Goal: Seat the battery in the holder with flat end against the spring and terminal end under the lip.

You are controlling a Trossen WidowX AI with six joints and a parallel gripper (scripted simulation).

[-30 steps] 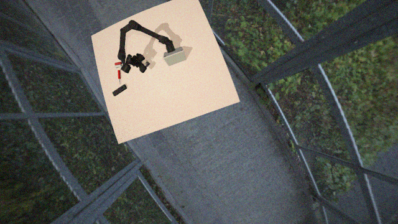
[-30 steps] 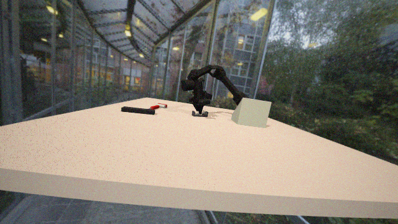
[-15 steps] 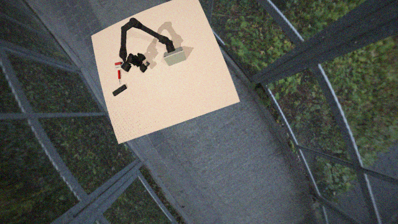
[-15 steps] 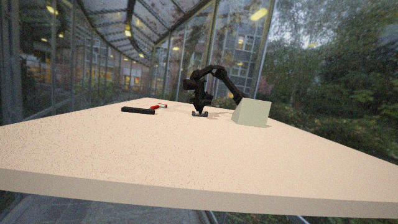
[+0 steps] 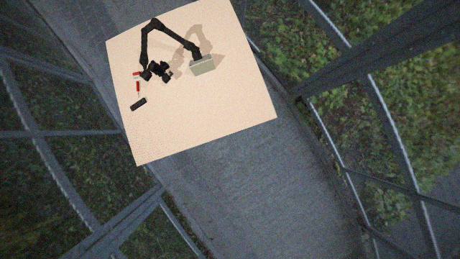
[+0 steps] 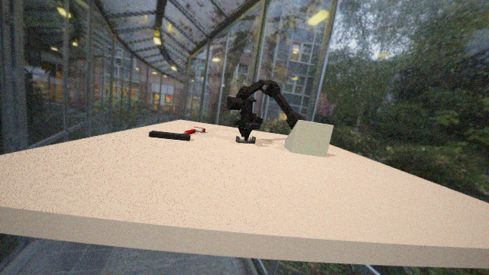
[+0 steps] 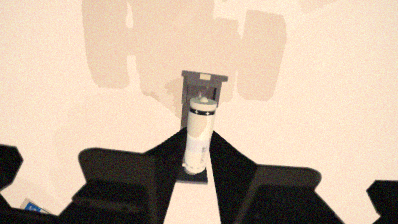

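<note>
Now: the battery 10 mm above my gripper tip. Also, from my gripper tip: red screwdriver (300 mm ahead, 40 mm to the left); black bar (320 mm ahead, 160 mm to the left).
</note>
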